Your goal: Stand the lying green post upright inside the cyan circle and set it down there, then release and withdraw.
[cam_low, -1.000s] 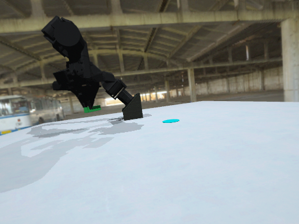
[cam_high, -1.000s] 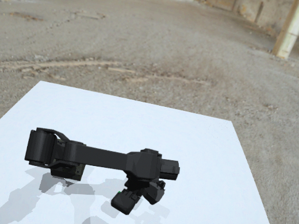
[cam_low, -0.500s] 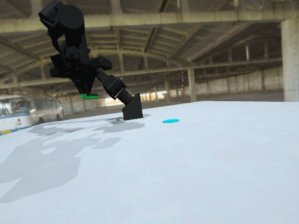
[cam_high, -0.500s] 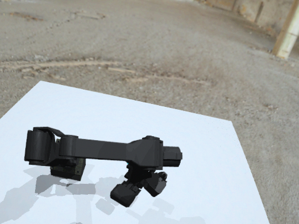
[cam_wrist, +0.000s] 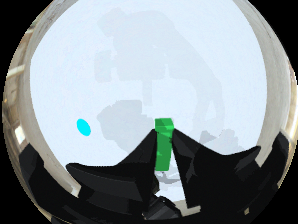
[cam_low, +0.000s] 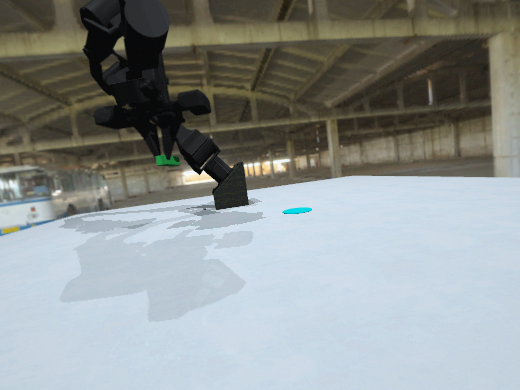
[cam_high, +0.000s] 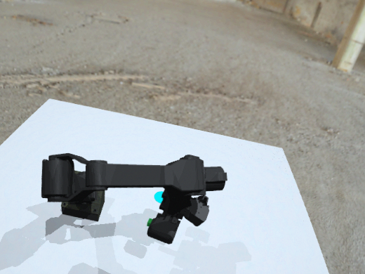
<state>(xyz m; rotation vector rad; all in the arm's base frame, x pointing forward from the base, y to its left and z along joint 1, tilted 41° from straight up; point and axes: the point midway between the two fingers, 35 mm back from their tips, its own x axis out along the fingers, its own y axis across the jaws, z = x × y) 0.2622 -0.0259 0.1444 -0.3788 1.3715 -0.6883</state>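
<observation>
Now: the green post 2 cm behind my gripper tip. Round my gripper tip: cyan circle 24 cm to the left, 13 cm below, 2 cm behind.
</observation>
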